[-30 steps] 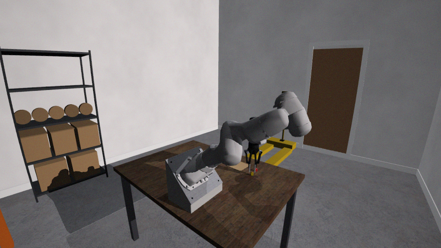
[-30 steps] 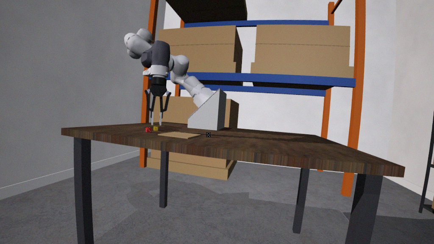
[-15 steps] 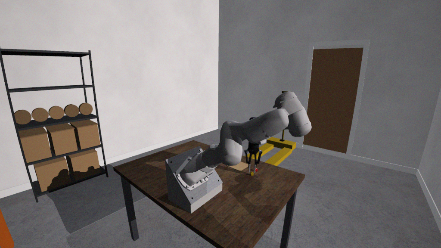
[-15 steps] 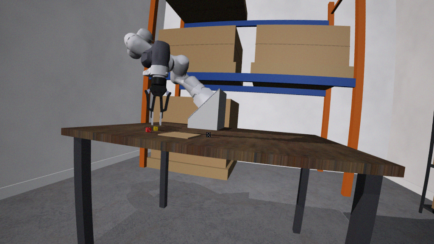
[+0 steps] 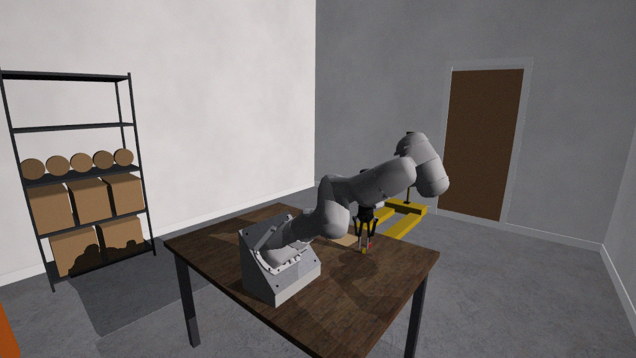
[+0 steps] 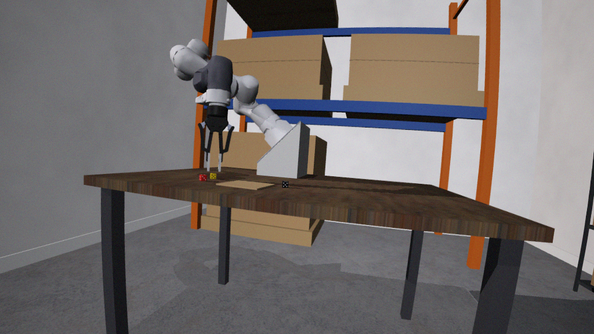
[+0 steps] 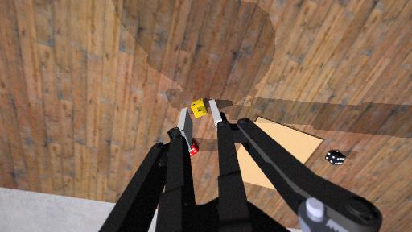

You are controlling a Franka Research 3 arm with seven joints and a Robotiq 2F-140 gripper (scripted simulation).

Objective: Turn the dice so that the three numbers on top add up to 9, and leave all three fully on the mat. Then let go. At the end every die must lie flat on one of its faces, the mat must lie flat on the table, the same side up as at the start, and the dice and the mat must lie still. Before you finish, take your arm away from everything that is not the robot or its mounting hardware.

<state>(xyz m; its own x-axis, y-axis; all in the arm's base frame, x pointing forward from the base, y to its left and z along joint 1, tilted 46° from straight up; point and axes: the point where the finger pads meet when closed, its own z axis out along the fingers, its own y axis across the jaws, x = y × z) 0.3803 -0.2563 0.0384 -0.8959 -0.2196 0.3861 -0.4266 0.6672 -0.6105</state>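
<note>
Now: the yellow die 5 cm below my hand. From my hand the other things lie so: red die 7 cm ahead, 1 cm to the right, 5 cm below; then black die 7 cm ahead, 27 cm to the left, 5 cm below; then tan mat 9 cm ahead, 15 cm to the left, 6 cm below.
</note>
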